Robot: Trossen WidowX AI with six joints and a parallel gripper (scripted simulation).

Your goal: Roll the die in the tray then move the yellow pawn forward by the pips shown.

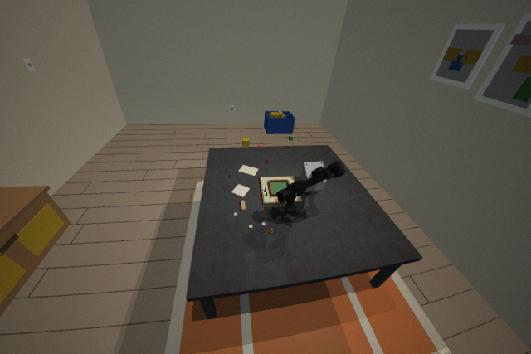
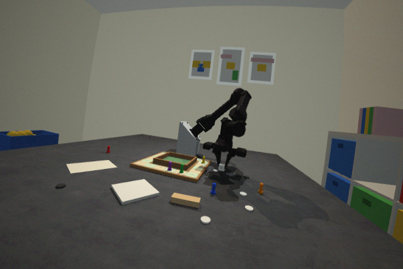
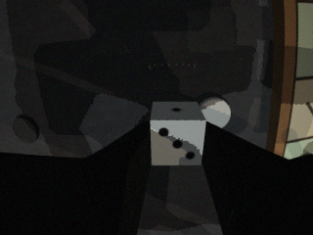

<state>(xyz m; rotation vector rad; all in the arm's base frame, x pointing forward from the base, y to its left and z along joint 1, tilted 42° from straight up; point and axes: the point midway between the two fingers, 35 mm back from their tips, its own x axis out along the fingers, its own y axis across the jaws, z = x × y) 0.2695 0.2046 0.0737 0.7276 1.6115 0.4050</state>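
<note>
The yellow pawn lies 9 cm to the right of my gripper tip, 6 cm behind it and 1 cm above it. Round my gripper tip: orange pawn (15 cm ahead, 14 cm to the left, 1 cm below); then white die (right at my gripper tip); then green pawn (15 cm to the right, 12 cm ahead, 1 cm above).
</note>
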